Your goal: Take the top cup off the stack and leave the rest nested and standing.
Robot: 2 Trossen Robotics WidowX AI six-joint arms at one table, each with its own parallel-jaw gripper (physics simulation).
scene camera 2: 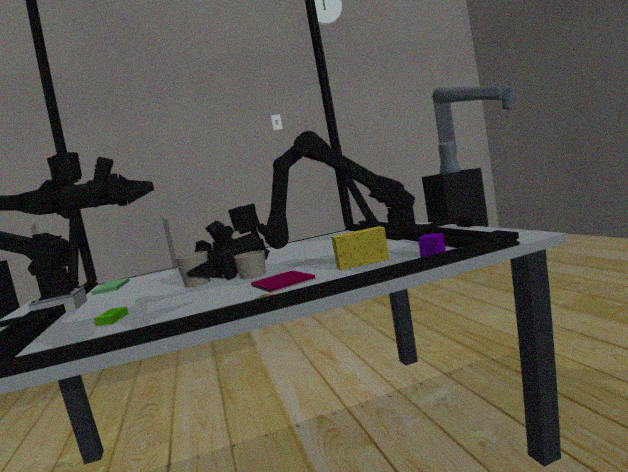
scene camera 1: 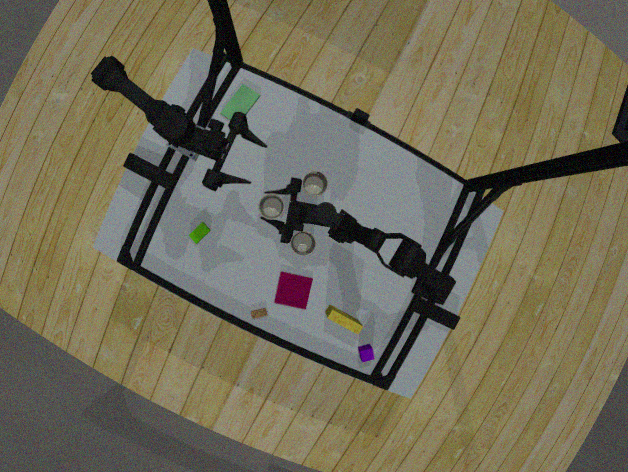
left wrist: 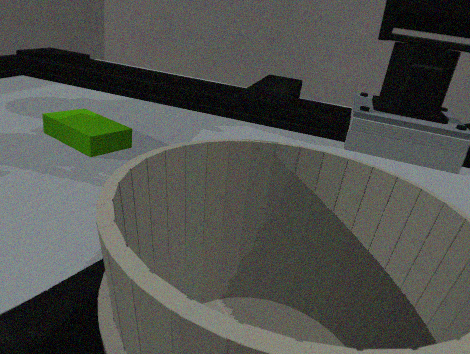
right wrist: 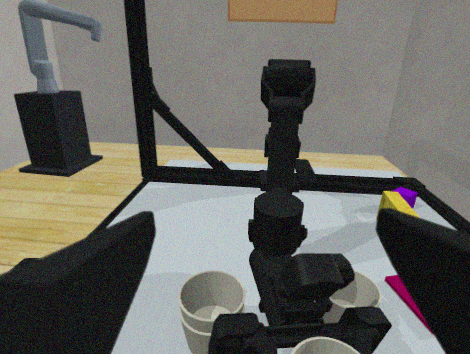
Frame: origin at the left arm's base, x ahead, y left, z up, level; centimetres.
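Where they show: left gripper, fingertip midpoint: (scene camera 2: 182,270) (scene camera 1: 262,204) (left wrist: 265,253); right gripper, fingertip midpoint: (scene camera 2: 153,185) (scene camera 1: 258,164) (right wrist: 265,220); left arm's base, link origin: (scene camera 2: 403,227); right arm's base, link origin: (scene camera 2: 57,294) (left wrist: 406,110).
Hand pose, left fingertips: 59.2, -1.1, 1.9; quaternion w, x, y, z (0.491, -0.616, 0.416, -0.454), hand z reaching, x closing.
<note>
Things, the pixels of their top centre, and the offset from my left fingertips, as dx, dy, dz. "spot": a spot on its surface instead.
- beige top cup, top centre: (left wrist: 299,201) (scene camera 2: 191,254) (scene camera 1: 271,206) -2.8, -0.6, +3.3
- lower cup whose rim, surface spot: (left wrist: 105,316) spot: -4.9, +2.4, +1.2
- green block, top centre: (left wrist: 87,121) (scene camera 2: 110,312) (scene camera 1: 199,232) +14.8, +15.5, -2.5
- light green pad, top centre: (scene camera 2: 110,284) (scene camera 1: 240,103) +20.4, -26.4, -3.0
- magenta pad, top centre: (scene camera 2: 282,278) (scene camera 1: 293,290) -18.7, +20.0, -3.2
- brown block, top centre: (scene camera 1: 259,313) -11.9, +31.0, -3.2
- yellow block, top centre: (scene camera 2: 357,231) (right wrist: 400,202) (scene camera 1: 345,322) -36.1, +21.8, +3.0
- purple cube, top centre: (scene camera 2: 430,235) (right wrist: 405,191) (scene camera 1: 367,355) -48.3, +29.9, +0.0
A beige top cup (scene camera 1: 271,206) (scene camera 2: 189,275) (left wrist: 198,211) (right wrist: 318,345) sits nested in a lower cup whose rim (left wrist: 105,316) shows just under it in the left wrist view. My left gripper (scene camera 1: 263,205) (scene camera 2: 197,259) is low at the table with one finger on each side of this cup, shut on it. Two more beige cups stand close by, one behind (scene camera 1: 315,183) (right wrist: 211,302) and one in front (scene camera 1: 303,243) (scene camera 2: 250,263) (right wrist: 356,295). My right gripper (scene camera 1: 257,162) (scene camera 2: 144,187) is open and empty, held high to the left.
A green block (scene camera 1: 199,232) (scene camera 2: 111,315) (left wrist: 93,131), light green pad (scene camera 1: 240,101), magenta pad (scene camera 1: 293,290) (scene camera 2: 283,280), brown block (scene camera 1: 259,313), yellow block (scene camera 1: 344,319) (scene camera 2: 360,247) and purple cube (scene camera 1: 365,352) (scene camera 2: 431,244) lie around. Black frame rails edge the table.
</note>
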